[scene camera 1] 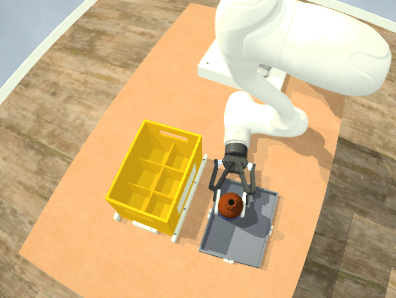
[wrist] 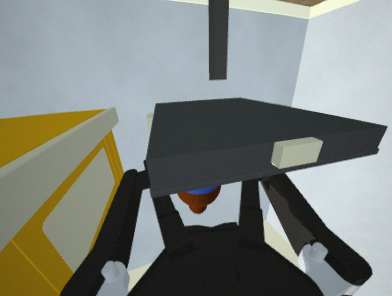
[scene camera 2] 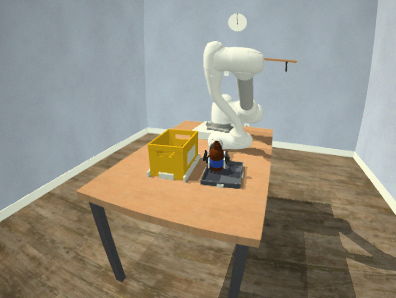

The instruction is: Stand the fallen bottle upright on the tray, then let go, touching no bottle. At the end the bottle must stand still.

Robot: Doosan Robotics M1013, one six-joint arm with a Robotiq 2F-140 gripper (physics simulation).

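Places are measured from the arm's base along level axes (x ahead, y left, z up), in metres.
Pixels of known places: gripper, fingertip midpoint: (scene camera 2: 216,165); arm's base, origin of the base link: (scene camera 2: 220,128).
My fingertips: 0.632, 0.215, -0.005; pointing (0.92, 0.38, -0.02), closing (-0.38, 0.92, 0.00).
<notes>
For each thing: its top centre in the pictures, then the offset to it from my fingertips, as dx, dy, dz. Level surfaces: height alone.
- brown bottle, middle of its top: (wrist: 199,215) (scene camera 1: 232,196) (scene camera 2: 217,140) -0.008, -0.005, +0.134
- grey tray, middle of its top: (wrist: 221,126) (scene camera 1: 240,220) (scene camera 2: 223,170) -0.005, +0.039, -0.021
- yellow crate, middle of its top: (wrist: 45,256) (scene camera 1: 154,166) (scene camera 2: 174,137) +0.022, -0.234, +0.128
- wooden table, its level: dz -0.047
The brown bottle (scene camera 1: 230,206) (scene camera 2: 216,154) (wrist: 198,198) with a blue label stands upright, or very nearly so, at the back left part of the grey tray (scene camera 1: 215,239) (scene camera 2: 221,185) (wrist: 210,170). My gripper (scene camera 1: 231,204) (scene camera 2: 216,158) comes in low from the arm's side and is shut on the bottle, one pad on each side of its body. The bottle's base is hidden in scene camera 1, and I cannot tell whether it rests on the tray floor. In the wrist view the tray hides the fingertips and much of the bottle.
A yellow crate (scene camera 1: 172,226) (scene camera 2: 162,167) (wrist: 20,265) with compartments stands to the left of the tray, with white strips and blocks along its base. Small white blocks sit against the tray's sides. The arm's base stands at the back of the wooden table (scene camera 1: 90,200) (scene camera 2: 125,185).
</notes>
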